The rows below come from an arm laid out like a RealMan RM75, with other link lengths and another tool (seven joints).
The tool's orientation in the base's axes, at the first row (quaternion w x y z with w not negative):
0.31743 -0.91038 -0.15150 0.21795
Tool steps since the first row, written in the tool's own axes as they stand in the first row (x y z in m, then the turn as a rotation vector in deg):
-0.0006 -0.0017 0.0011 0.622 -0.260 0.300
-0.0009 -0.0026 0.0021 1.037 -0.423 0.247
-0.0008 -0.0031 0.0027 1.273 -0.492 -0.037
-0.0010 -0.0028 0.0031 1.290 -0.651 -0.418
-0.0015 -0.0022 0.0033 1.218 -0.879 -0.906
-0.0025 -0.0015 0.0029 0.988 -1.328 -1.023
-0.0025 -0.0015 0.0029 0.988 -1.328 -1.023
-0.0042 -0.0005 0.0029 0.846 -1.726 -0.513
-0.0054 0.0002 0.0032 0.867 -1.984 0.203
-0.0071 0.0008 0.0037 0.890 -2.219 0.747
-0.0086 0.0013 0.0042 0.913 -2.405 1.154
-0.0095 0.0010 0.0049 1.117 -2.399 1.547
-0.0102 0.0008 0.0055 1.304 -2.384 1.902
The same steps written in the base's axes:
-0.0013 0.0016 0.0005 0.351 0.607 -0.231
-0.0022 0.0027 0.0005 0.711 0.874 -0.213
-0.0024 0.0034 0.0003 1.044 0.879 -0.040
-0.0028 0.0033 -0.0001 1.225 0.810 0.325
-0.0032 0.0027 -0.0005 1.372 0.702 0.837
-0.0038 0.0016 -0.0003 1.171 0.885 1.278
-0.0038 0.0016 -0.0003 1.171 0.885 1.278
-0.0051 0.0001 -0.0005 0.742 1.387 1.218
-0.0062 -0.0007 -0.0008 0.372 1.956 0.874
-0.0078 -0.0016 -0.0010 0.091 2.421 0.636
-0.0093 -0.0024 -0.0012 -0.115 2.779 0.463
-0.0104 -0.0022 -0.0012 -0.133 3.060 0.121
-0.0114 -0.0020 -0.0013 -0.145 3.308 -0.195

